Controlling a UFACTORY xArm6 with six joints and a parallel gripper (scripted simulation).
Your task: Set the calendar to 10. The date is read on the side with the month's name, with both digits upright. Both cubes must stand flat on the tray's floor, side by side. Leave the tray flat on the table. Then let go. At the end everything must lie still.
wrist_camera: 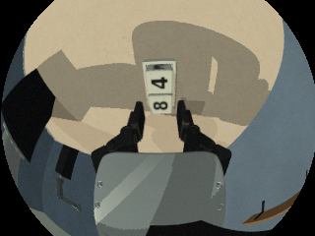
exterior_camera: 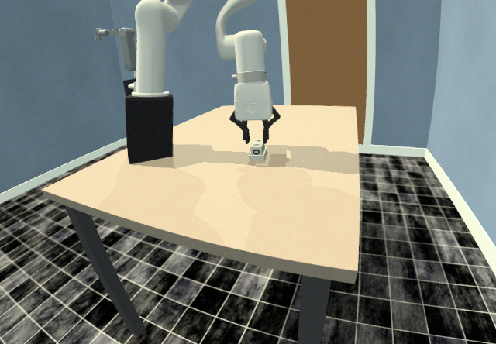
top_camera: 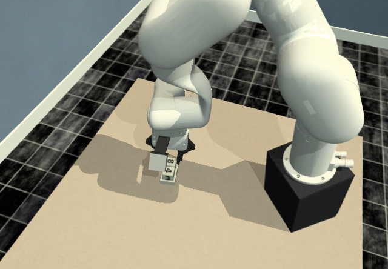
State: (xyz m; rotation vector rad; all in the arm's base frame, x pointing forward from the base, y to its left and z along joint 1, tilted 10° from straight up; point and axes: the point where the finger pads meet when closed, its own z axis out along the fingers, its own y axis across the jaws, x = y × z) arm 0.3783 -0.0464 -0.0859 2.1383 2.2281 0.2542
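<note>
The white cube lies 40 mm below my hand. The rest, counted from my hand: tray: 20 mm to the left, 60 mm below.
</note>
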